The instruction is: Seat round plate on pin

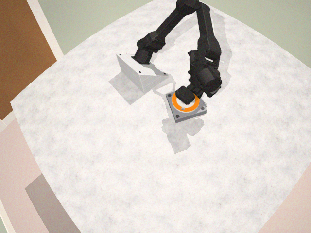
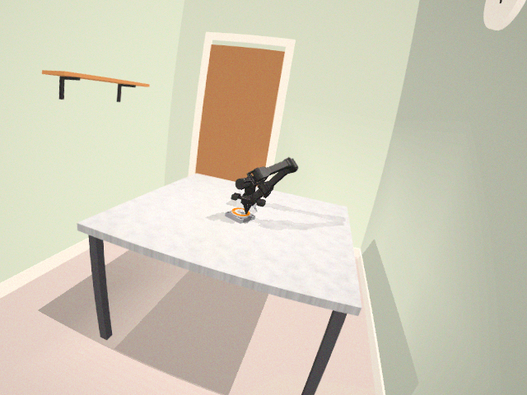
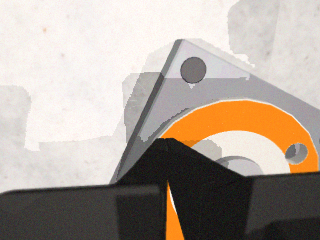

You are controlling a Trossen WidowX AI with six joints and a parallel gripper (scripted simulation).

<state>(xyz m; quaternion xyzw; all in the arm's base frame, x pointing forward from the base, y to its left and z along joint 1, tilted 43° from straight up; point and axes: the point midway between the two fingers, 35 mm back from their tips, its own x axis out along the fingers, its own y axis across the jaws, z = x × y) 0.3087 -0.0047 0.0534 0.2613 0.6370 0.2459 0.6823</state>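
Now: gripper tip 2 cm to the left of the round plate, 2 cm past it and 1 cm above it.
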